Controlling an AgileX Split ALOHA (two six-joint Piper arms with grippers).
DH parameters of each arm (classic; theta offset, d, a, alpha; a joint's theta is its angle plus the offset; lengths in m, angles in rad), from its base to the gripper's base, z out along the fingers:
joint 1: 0 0.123 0 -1.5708
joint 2: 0.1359 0 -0.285 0
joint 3: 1.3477 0 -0.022 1.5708
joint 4: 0 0.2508 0 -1.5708
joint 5: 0 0 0.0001 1.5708
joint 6: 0 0.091 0 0
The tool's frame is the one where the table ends.
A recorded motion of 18 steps. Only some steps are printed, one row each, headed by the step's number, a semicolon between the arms.
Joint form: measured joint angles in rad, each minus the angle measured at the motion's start. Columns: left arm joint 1, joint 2, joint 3, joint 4, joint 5, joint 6; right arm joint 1, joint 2, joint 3, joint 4, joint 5, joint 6.
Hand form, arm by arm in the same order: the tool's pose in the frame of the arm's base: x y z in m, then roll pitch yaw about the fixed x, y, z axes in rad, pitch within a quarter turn. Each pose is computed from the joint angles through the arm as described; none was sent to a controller.
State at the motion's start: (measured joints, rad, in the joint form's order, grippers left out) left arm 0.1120 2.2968 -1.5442 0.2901 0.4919 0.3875; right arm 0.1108 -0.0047 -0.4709 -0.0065 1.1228 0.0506
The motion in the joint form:
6: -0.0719 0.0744 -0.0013 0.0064 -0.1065 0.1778; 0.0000 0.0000 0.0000 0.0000 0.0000 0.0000
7: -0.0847 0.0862 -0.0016 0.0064 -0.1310 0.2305; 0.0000 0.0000 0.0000 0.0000 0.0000 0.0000
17: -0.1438 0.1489 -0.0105 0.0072 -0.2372 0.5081; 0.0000 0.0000 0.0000 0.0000 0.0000 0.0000
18: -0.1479 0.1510 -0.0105 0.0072 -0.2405 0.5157; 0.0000 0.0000 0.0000 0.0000 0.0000 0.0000
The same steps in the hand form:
6: 0.4693 0.0289 0.0584 2.7210 0.2259 2.3180; -0.0050 -0.0011 0.2643 3.0714 1.0093 -3.1206
7: 0.4708 0.0223 0.0538 2.7039 0.2152 2.2495; -0.0050 -0.0011 0.2643 3.0714 1.0093 -3.1206
17: 0.4766 -0.0084 0.0304 2.6286 0.1297 1.9117; -0.0050 -0.0011 0.2643 3.0714 1.0093 -3.1206
18: 0.4766 -0.0105 0.0295 2.6270 0.1269 1.9001; -0.0050 -0.0011 0.2643 3.0714 1.0093 -3.1206

